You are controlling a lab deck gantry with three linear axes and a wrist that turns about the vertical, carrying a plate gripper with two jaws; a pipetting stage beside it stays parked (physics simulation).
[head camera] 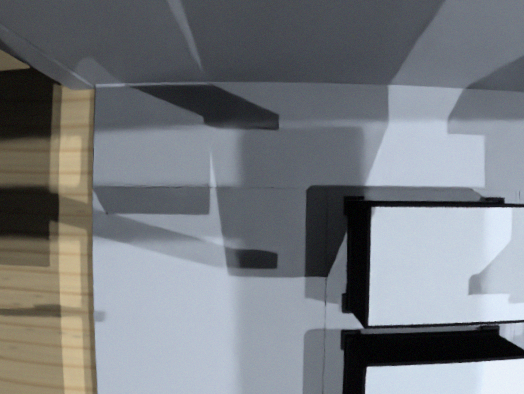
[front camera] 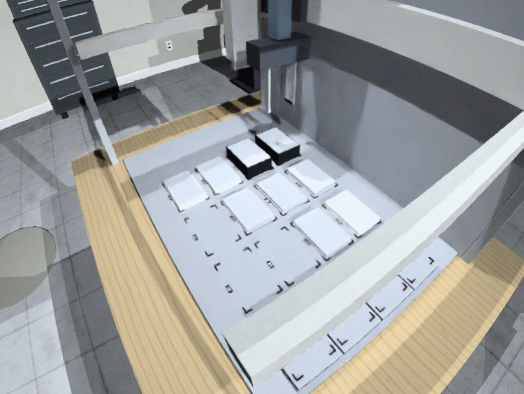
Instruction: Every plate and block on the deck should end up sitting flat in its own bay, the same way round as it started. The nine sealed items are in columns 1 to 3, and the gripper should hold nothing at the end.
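Frame: origin at the robot's base, x left, y ahead, z down, level; millimetres.
Where they show: gripper, fingertip midpoint: [front camera: 278,106]; robot's base, origin of the base link: [front camera: 163,184].
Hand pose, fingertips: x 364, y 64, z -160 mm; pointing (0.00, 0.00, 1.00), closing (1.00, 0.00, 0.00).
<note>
Each offset is from my fingertips to the top centre of the thing. Level surfaces: height alone.
My gripper [front camera: 279,106] is open and empty, high over the far end of the deck, behind the blocks. Two tall black-sided blocks with white tops, a left one @(dy +0, dx -107, dz +118 mm) [front camera: 248,157] [head camera: 445,380] and a right one @(dy +0, dx +0, dz +118 mm) [front camera: 277,145] [head camera: 445,265], sit level in neighbouring bays. Two white plates @(dy +0, dx -321, dz +145 mm) [front camera: 185,190] @(dy +0, dx -214, dz +145 mm) [front camera: 218,175] lie in the same column. Three white plates @(dy +164, dx -214, dz +145 mm) [front camera: 248,209] @(dy +164, dx -107, dz +145 mm) [front camera: 281,192] @(dy +164, dx +0, dz +145 mm) [front camera: 310,177] lie in the middle column. Two more white plates @(dy +328, dx -107, dz +145 mm) [front camera: 322,231] @(dy +328, dx +0, dz +145 mm) [front camera: 352,212] lie in the nearer column. All look flat between their corner marks. The gripper's jaws do not show in the head view.
A pale gantry beam [front camera: 385,250] crosses above the deck's near end and hides part of it. Bays with black corner marks show on the deck @(dz +160 mm) [front camera: 165,160]. The parked pipetting stage [front camera: 242,35] hangs beside the gripper. A tall grey wall [front camera: 340,120] borders the right side.
</note>
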